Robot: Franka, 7 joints.
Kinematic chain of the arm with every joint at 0, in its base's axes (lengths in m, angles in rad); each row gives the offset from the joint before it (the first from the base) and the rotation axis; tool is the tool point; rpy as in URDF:
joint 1: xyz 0 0 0.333 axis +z
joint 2: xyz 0 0 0 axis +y
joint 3: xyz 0 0 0.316 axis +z
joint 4: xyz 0.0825 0 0 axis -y
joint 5: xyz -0.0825 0 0.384 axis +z
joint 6: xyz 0 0 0 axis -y
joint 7: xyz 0.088 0 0 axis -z
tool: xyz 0 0 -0.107 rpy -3.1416 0 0
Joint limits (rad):
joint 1: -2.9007..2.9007
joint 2: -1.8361..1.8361
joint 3: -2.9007..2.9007
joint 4: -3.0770..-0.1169
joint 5: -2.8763..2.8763
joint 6: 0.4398..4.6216
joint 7: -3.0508..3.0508
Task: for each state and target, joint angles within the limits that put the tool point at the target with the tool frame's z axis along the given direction. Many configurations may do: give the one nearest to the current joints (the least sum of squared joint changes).
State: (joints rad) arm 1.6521 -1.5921 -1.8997 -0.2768 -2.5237 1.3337 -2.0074
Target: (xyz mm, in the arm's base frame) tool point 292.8 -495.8 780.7 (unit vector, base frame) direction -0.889 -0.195 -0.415
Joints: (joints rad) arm 2.1494 -0.8225 -1.8848 -0.2918 -2.6227 0.7638 -2.0074
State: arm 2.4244 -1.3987 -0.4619 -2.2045 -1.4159 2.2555 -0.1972
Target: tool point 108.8 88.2 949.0 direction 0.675 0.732 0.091
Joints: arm 2.1180 -1.1607 -0.1228 -1.8902 -1.4556 1.9395 -0.1972
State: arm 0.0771 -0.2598 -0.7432 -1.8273 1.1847 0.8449 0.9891
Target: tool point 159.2 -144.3 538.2 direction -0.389 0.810 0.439
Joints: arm -0.1454 -0.7062 -0.8244 -2.6248 1.1265 0.5020 0.9891
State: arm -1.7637 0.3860 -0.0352 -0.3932 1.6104 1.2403 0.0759
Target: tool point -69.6 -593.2 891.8 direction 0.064 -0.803 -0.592
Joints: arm -1.4933 0.5074 -0.6513 -0.3989 0.6610 1.7618 0.0759
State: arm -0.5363 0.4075 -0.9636 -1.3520 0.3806 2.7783 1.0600
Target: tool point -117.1 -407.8 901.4 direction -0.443 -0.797 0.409
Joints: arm -0.6287 -0.2488 -0.7026 -1.4202 1.1434 3.8001 1.0600
